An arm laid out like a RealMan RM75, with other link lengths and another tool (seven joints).
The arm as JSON. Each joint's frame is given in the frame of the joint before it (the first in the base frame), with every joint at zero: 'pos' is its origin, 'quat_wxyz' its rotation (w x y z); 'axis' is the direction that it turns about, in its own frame. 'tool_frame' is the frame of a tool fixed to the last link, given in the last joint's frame.
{
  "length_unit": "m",
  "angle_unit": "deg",
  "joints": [
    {
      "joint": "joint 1",
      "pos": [
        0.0,
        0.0,
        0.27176
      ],
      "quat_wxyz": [
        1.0,
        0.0,
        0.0,
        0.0
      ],
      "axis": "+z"
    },
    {
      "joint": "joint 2",
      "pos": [
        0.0,
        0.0,
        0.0
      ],
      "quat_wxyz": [
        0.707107,
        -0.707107,
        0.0,
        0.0
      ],
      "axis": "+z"
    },
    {
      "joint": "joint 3",
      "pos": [
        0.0,
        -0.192,
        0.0
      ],
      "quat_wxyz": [
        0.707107,
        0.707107,
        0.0,
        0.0
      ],
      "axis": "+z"
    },
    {
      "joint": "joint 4",
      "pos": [
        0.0,
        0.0,
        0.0
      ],
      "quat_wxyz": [
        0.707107,
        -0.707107,
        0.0,
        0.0
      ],
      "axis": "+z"
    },
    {
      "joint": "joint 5",
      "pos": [
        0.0,
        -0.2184,
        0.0
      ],
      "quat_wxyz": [
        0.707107,
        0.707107,
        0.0,
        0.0
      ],
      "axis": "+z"
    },
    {
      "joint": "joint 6",
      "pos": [
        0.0,
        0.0,
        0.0
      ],
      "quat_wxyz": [
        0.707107,
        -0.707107,
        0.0,
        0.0
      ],
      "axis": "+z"
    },
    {
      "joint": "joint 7",
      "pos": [
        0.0,
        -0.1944,
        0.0
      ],
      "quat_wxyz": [
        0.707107,
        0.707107,
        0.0,
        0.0
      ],
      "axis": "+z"
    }
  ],
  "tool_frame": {
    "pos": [
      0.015,
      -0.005,
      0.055
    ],
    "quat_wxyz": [
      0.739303,
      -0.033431,
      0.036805,
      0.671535
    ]
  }
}
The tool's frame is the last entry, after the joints.
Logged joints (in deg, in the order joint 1, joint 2, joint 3, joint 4, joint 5, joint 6, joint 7), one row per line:
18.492 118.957 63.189 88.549 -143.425 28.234 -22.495
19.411 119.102 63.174 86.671 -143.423 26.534 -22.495
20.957 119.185 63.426 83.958 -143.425 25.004 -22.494
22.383 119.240 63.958 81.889 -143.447 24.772 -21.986
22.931 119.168 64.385 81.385 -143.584 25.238 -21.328
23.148 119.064 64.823 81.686 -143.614 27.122 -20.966
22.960 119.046 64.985 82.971 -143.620 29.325 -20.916
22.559 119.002 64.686 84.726 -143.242 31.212 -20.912
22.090 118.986 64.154 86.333 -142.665 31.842 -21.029
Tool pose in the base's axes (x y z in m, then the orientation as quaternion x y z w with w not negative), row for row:
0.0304 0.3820 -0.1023 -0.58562 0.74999 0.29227 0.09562
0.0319 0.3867 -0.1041 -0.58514 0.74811 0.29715 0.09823
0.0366 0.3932 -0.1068 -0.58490 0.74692 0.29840 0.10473
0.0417 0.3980 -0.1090 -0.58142 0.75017 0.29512 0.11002
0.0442 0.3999 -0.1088 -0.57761 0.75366 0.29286 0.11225
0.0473 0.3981 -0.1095 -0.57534 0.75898 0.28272 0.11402
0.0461 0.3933 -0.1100 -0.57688 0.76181 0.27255 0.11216
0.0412 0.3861 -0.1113 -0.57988 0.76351 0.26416 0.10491
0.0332 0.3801 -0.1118 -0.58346 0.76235 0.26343 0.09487
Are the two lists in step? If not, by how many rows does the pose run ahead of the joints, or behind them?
They are in step.
